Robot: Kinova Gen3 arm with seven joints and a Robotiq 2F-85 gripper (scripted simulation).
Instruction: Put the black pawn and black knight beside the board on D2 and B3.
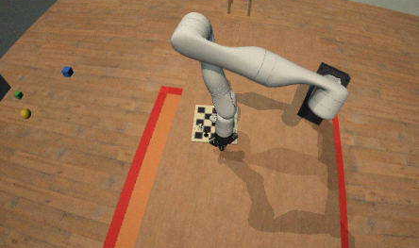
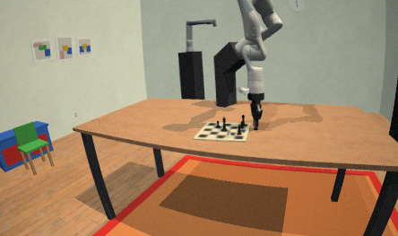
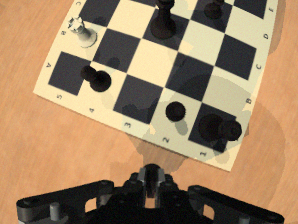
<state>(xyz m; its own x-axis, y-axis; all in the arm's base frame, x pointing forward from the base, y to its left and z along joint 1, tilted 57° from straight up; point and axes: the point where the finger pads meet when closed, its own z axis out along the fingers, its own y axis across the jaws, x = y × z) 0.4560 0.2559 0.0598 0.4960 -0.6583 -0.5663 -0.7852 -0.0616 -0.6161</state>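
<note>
The chessboard is 130 mm to the right of my hand, 70 mm ahead of it and 30 mm below it. From my hand the other things lie so: pale piece: 130 mm ahead, 70 mm to the right, 10 mm below.
</note>
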